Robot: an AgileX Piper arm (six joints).
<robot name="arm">
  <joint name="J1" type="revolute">
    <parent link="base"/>
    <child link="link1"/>
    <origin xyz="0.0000 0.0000 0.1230"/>
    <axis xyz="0 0 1"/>
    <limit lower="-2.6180" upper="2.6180"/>
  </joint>
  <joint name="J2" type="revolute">
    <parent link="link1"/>
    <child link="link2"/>
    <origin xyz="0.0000 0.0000 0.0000" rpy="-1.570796 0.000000 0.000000"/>
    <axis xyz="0 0 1"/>
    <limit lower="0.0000" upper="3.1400"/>
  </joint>
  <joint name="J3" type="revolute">
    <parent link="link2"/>
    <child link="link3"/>
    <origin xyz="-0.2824 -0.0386 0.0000"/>
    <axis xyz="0 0 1"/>
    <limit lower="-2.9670" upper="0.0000"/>
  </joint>
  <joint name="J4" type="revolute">
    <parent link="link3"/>
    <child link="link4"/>
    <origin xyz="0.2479 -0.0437 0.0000" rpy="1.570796 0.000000 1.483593"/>
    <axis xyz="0 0 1"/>
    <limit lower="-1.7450" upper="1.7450"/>
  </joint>
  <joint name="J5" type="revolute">
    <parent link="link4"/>
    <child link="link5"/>
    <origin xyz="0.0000 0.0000 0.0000" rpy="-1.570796 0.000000 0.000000"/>
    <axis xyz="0 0 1"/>
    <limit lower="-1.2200" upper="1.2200"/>
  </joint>
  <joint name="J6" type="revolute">
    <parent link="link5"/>
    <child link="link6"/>
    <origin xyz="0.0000 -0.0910 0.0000" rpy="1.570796 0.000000 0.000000"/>
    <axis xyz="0 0 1"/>
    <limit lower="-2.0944" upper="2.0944"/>
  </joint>
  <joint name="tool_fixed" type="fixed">
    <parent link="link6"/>
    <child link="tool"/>
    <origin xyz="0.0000 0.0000 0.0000"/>
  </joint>
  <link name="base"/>
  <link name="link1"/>
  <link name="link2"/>
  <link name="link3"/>
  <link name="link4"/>
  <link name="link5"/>
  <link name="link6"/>
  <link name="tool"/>
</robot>
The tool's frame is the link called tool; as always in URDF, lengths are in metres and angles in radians.
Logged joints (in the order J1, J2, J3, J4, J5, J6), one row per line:
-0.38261 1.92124 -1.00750 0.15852 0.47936 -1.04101
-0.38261 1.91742 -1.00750 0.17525 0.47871 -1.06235
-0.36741 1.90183 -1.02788 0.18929 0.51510 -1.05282
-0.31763 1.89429 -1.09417 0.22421 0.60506 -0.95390
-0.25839 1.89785 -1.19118 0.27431 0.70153 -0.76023
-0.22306 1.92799 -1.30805 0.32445 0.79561 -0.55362
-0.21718 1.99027 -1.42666 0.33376 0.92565 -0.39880
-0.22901 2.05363 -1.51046 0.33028 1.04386 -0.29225
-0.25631 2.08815 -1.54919 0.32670 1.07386 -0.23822
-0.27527 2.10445 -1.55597 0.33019 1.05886 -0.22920
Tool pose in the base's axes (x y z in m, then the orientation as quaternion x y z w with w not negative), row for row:
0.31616 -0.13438 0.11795 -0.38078 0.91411 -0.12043 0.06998
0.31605 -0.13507 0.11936 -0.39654 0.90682 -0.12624 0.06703
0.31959 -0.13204 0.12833 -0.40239 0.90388 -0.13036 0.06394
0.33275 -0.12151 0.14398 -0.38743 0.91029 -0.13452 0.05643
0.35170 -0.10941 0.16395 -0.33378 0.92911 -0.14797 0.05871
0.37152 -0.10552 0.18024 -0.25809 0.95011 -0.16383 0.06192
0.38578 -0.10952 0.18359 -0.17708 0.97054 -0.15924 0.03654
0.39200 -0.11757 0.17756 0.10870 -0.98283 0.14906 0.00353
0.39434 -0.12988 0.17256 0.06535 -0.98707 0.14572 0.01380
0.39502 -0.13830 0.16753 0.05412 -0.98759 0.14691 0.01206
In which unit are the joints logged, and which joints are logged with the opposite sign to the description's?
The joints are logged in radians. Opposite sign: J4.
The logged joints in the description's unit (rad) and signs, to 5 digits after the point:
-0.38261 1.92124 -1.00750 -0.15852 0.47936 -1.04101
-0.38261 1.91742 -1.00750 -0.17525 0.47871 -1.06235
-0.36741 1.90183 -1.02788 -0.18929 0.51510 -1.05282
-0.31763 1.89429 -1.09417 -0.22421 0.60506 -0.95390
-0.25839 1.89785 -1.19118 -0.27431 0.70153 -0.76023
-0.22306 1.92799 -1.30805 -0.32445 0.79561 -0.55362
-0.21718 1.99027 -1.42666 -0.33376 0.92565 -0.39880
-0.22901 2.05363 -1.51046 -0.33028 1.04386 -0.29225
-0.25631 2.08815 -1.54919 -0.32670 1.07386 -0.23822
-0.27527 2.10445 -1.55597 -0.33019 1.05886 -0.22920

